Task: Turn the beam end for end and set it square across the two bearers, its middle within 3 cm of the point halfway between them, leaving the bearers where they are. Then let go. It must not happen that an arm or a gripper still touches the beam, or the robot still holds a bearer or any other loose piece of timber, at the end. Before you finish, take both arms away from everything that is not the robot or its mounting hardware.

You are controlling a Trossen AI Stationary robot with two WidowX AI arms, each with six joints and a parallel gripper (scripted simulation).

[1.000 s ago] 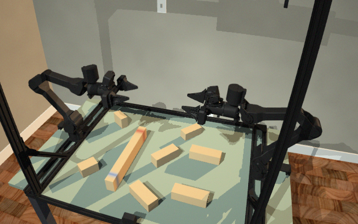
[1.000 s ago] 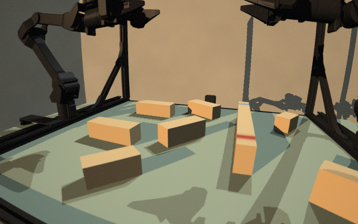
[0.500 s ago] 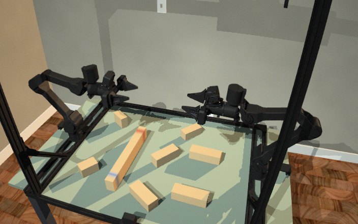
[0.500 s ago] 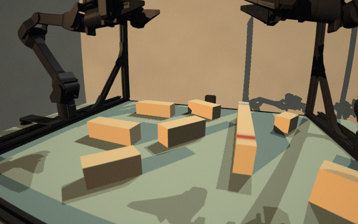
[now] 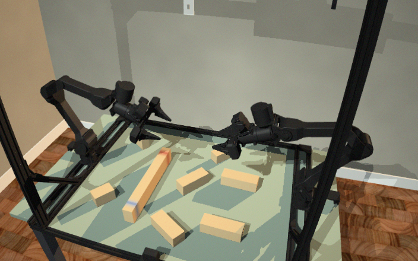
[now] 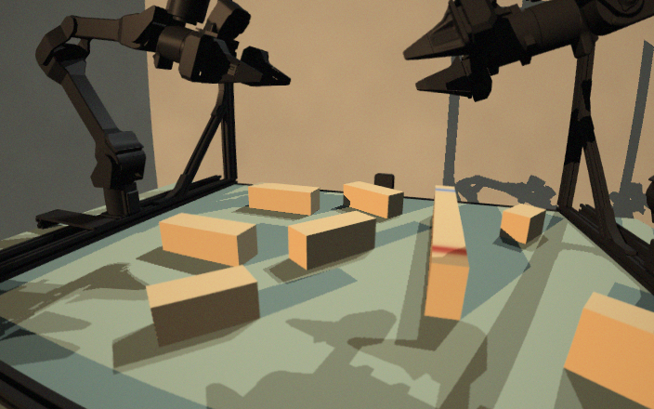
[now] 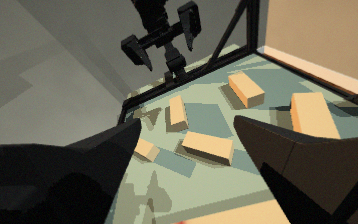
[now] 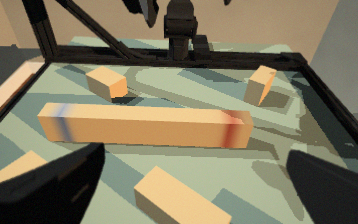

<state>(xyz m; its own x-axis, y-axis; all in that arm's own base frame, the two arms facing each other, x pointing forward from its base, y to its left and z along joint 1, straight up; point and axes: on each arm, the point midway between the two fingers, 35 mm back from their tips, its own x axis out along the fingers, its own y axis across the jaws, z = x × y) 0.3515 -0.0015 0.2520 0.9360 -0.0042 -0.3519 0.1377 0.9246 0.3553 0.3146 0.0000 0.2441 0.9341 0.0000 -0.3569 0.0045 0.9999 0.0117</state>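
The beam lies 6 cm behind my left hand, 3 cm to the left of it and 24 cm below it.
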